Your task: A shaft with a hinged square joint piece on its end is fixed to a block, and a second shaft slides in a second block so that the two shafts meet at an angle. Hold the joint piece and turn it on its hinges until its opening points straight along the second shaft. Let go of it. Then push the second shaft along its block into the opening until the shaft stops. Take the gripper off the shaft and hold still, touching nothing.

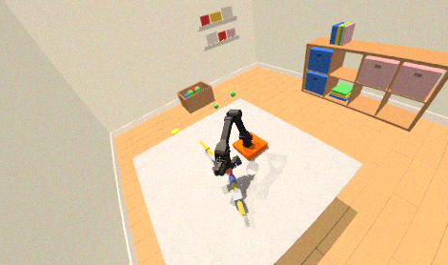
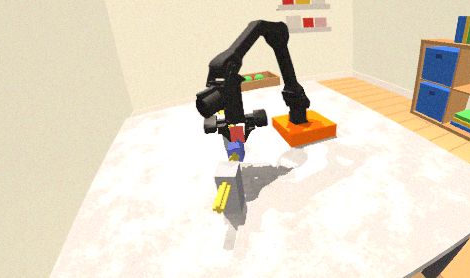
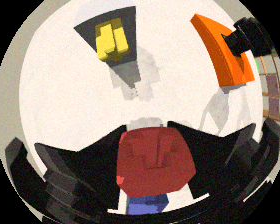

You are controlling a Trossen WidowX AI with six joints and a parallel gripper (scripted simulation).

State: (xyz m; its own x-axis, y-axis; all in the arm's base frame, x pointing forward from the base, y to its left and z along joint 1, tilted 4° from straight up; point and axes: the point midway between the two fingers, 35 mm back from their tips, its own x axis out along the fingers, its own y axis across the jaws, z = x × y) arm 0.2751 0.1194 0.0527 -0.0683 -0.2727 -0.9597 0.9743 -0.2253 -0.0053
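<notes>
My gripper tip is 10 mm short of the red joint piece, 20 mm to the right of it and 30 mm below it.
</notes>
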